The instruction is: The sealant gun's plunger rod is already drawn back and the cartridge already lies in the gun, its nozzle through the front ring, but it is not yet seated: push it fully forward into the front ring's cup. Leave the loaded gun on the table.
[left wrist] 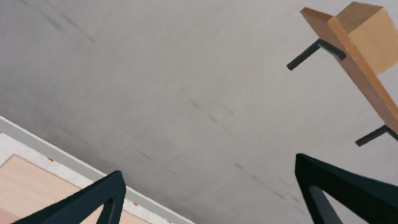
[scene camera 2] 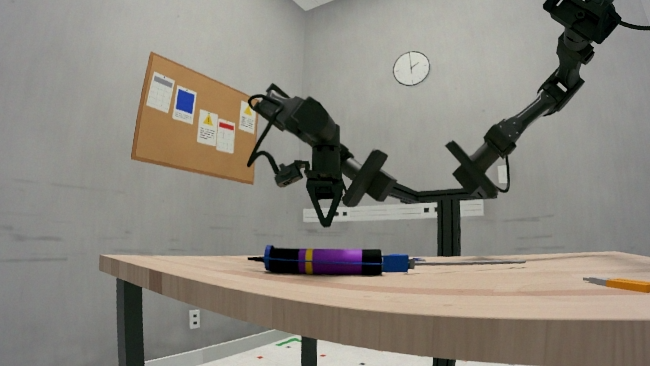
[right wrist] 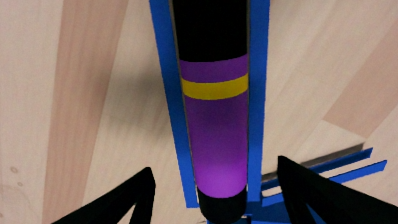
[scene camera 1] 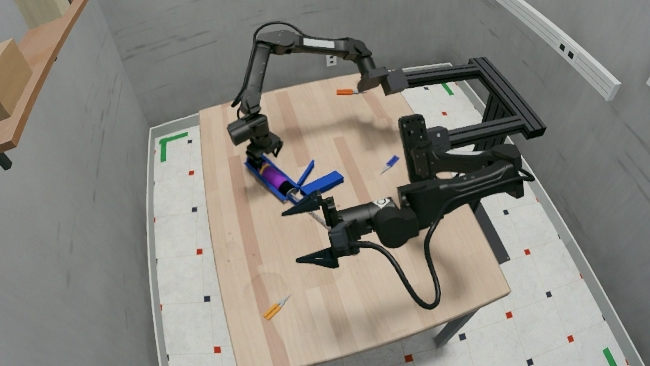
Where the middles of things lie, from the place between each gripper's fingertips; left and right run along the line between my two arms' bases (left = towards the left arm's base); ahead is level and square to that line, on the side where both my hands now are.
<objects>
I see my right gripper (scene camera 2: 325, 226) 10 cm past the blue sealant gun (scene camera 1: 334, 178), 12 cm to the right of it and 8 cm above it.
My left hand (scene camera 1: 288, 238) is 46 cm above the blue sealant gun, 42 cm to the left of it and 11 cm past it.
</objects>
